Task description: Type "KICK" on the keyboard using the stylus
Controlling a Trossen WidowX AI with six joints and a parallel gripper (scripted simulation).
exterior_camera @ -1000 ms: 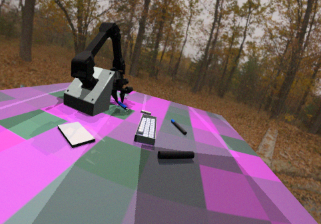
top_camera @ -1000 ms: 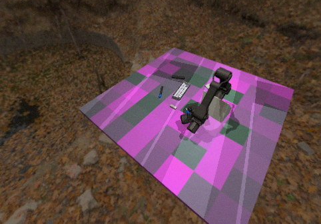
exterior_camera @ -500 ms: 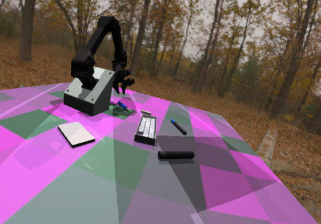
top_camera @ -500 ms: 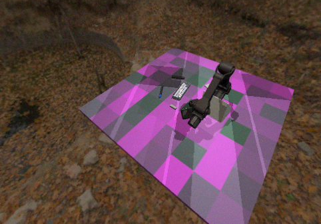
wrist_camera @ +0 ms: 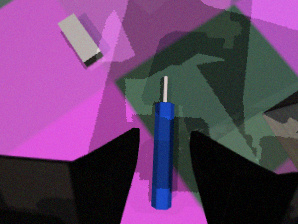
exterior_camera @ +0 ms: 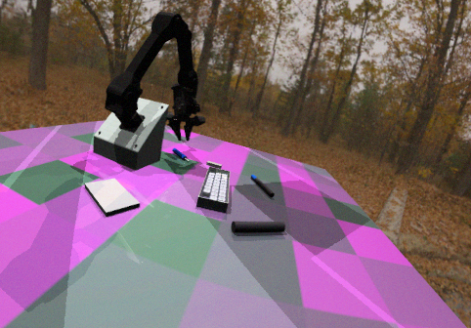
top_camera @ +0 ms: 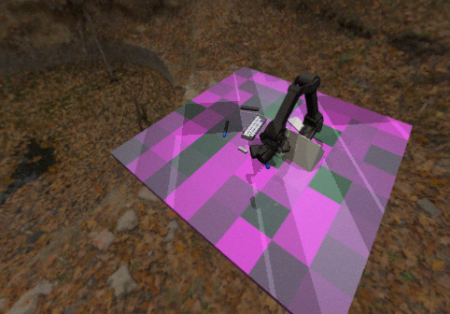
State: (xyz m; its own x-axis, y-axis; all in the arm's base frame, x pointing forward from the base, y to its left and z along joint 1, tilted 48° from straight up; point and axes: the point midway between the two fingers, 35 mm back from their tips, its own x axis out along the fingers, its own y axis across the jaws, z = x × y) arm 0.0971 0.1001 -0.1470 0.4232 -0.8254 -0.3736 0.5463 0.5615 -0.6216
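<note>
Now: the blue stylus 6 cm below my gripper tip, 2 cm ahead of it and 1 cm to the right of it. The rest, counted from my gripper tip: grey block: 13 cm ahead, 6 cm below, 2 cm to the left; flat tile: 37 cm to the right, 6 cm below, 2 cm ahead; blue pen: 31 cm ahead, 6 cm below, 2 cm to the right.
</note>
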